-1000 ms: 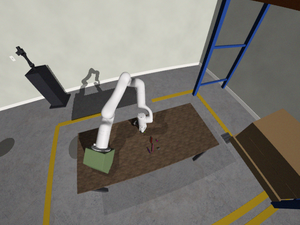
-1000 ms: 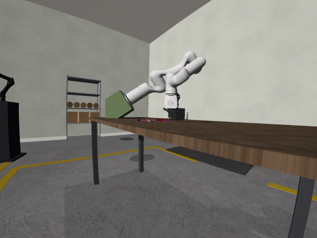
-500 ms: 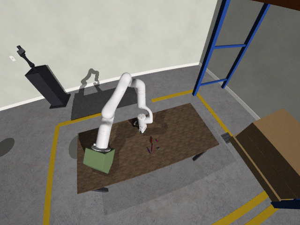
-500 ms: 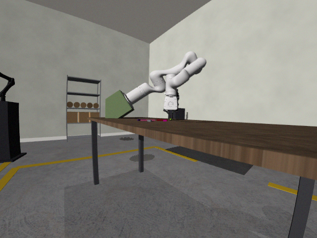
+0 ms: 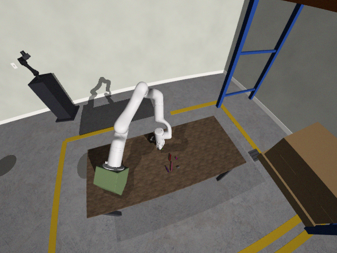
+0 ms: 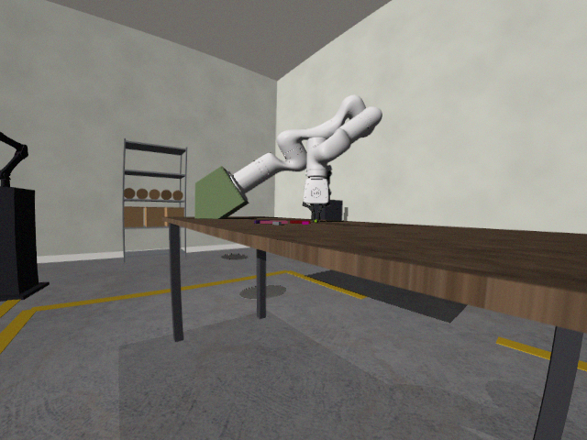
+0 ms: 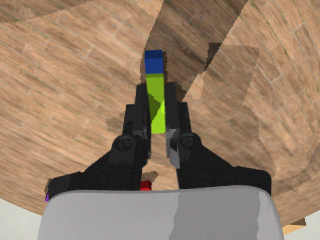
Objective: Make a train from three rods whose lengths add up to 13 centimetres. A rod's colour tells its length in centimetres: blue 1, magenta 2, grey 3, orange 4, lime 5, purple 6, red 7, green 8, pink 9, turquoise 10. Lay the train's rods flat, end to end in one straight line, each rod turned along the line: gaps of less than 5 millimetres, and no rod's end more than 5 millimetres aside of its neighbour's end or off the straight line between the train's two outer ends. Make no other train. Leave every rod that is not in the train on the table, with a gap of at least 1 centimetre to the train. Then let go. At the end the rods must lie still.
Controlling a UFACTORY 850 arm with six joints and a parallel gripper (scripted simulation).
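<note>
Now: the lime rod 2 cm below my hand. From my hand the other things lie so: blue rod 3 cm behind, 2 cm to the left, 2 cm below; magenta rod 15 cm ahead, 14 cm to the right, 2 cm below; red rod 12 cm to the right, 9 cm ahead, 2 cm below.
</note>
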